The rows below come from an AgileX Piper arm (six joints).
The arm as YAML. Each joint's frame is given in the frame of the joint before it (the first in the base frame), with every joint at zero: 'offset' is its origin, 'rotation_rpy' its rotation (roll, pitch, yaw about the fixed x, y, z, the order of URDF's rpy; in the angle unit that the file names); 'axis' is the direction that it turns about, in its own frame. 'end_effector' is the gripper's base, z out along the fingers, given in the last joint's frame.
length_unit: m
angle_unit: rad
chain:
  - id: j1
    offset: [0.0, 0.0, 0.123]
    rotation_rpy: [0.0, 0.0, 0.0]
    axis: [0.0, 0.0, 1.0]
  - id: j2
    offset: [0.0, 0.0, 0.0]
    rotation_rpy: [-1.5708, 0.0, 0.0]
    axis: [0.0, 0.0, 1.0]
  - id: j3
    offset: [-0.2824, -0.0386, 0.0]
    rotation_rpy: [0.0, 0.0, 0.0]
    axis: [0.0, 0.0, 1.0]
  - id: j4
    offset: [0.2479, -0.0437, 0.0]
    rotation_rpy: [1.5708, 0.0, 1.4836]
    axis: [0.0, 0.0, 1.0]
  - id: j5
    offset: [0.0, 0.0, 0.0]
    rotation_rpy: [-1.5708, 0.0, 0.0]
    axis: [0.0, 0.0, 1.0]
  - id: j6
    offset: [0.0, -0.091, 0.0]
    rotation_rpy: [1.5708, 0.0, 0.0]
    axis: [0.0, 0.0, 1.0]
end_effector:
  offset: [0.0, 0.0, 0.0]
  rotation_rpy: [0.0, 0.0, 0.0]
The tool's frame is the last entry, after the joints.
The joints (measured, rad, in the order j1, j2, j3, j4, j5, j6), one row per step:
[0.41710 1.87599 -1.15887 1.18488 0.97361 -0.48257]
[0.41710 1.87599 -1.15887 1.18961 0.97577 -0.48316]
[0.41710 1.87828 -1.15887 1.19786 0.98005 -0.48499]
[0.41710 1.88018 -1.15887 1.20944 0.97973 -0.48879]
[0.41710 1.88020 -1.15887 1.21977 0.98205 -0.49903]
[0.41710 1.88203 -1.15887 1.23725 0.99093 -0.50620]
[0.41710 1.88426 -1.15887 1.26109 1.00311 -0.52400]
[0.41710 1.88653 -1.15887 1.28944 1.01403 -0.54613]
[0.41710 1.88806 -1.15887 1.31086 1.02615 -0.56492]
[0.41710 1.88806 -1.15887 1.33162 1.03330 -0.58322]
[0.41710 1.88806 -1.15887 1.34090 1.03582 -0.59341]
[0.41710 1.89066 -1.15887 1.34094 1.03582 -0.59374]
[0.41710 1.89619 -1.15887 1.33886 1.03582 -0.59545]
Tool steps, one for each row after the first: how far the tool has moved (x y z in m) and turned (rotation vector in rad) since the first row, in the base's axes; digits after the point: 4 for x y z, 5 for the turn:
[-0.0001 0.0002 0.0003 0.00428 0.00229 -0.00082]
[0.0000 0.0007 0.0001 0.01107 0.00798 -0.00143]
[0.0004 0.0012 0.0001 0.01898 0.01019 -0.00634]
[0.0005 0.0017 0.0007 0.02808 0.00644 -0.00486]
[0.0004 0.0026 0.0013 0.04398 0.01264 -0.00457]
[0.0002 0.0038 0.0023 0.06650 0.01392 0.00020]
[0.0004 0.0051 0.0035 0.09235 0.01185 0.00334]
[0.0002 0.0061 0.0047 0.11384 0.00997 0.00942]
[0.0003 0.0069 0.0062 0.13346 0.00401 0.01172]
[0.0004 0.0073 0.0069 0.14208 -0.00080 0.01322]
[0.0006 0.0074 0.0059 0.14110 0.00131 0.01320]
[0.0009 0.0075 0.0038 0.13749 0.00434 0.01504]

